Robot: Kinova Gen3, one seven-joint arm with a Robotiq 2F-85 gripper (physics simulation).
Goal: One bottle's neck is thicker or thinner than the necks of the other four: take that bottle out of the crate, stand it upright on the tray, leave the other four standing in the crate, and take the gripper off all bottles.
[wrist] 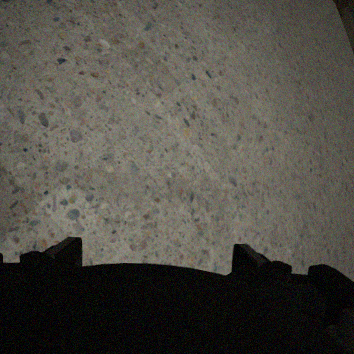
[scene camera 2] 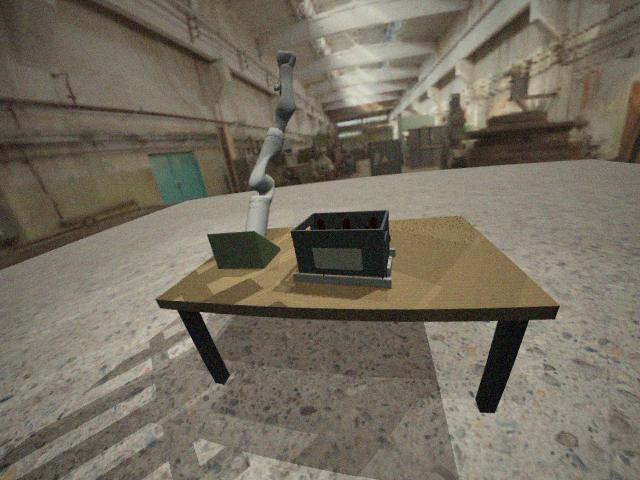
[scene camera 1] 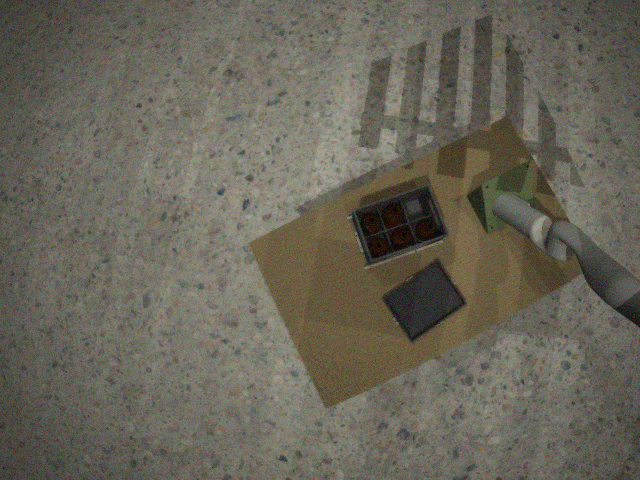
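Seen in the pictures: gripper, fingertip midpoint: [wrist: 156,258]; arm's base, link origin: [scene camera 2: 254,242] [scene camera 1: 502,205].
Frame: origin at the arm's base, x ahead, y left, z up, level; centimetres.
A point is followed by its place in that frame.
Observation:
A dark crate [scene camera 1: 407,251] @[x 39.5, y 1.6, z -3.5 cm] [scene camera 2: 340,237] @[x 41.5, y -17.2, z 8.0 cm] with six compartments stands on the table. Several brown bottles stand in it, among them one [scene camera 1: 371,222] @[x 49.0, y -11.5, z 8.9 cm] at a corner, one [scene camera 1: 392,213] @[x 40.9, y -11.9, z 6.8 cm] beside it and one [scene camera 1: 426,227] @[x 32.7, y -2.9, z 8.7 cm] at the opposite end; bottle tops [scene camera 2: 346,223] @[x 41.0, y -4.6, z 7.8 cm] show above the rear in the scene camera 2 view. One compartment [scene camera 1: 414,206] @[x 29.2, y -13.2, z -6.6 cm] holds no bottle. Which neck differs is too small to tell. The dark tray [scene camera 1: 424,300] @[x 40.2, y 20.8, z -6.8 cm] lies beside the crate with nothing on it; it does not show in the scene camera 2 view. My gripper [wrist: 156,258] @[x -6.1, y 71.5, z 57.8 cm] is open and empty, high above the table and away from the crate.
A green wedge-shaped block [scene camera 1: 488,206] @[x 6.1, y -1.5, z 1.6 cm] [scene camera 2: 240,250] @[x -0.3, y -9.6, z 0.7 cm] stands on the table [scene camera 1: 336,330] @[x 74.8, y 18.7, z -7.4 cm] [scene camera 2: 454,279] @[x 73.1, y -13.9, z -7.4 cm] near the arm's base [scene camera 1: 516,214] @[x 2.8, y 5.2, z 11.0 cm] [scene camera 2: 256,217] @[x 1.8, y 3.2, z 9.8 cm]. A light grey rim [scene camera 2: 341,280] @[x 40.5, y -18.1, z -5.7 cm] runs around the crate's foot. Speckled floor [wrist: 150,125] fills most of the wrist view.

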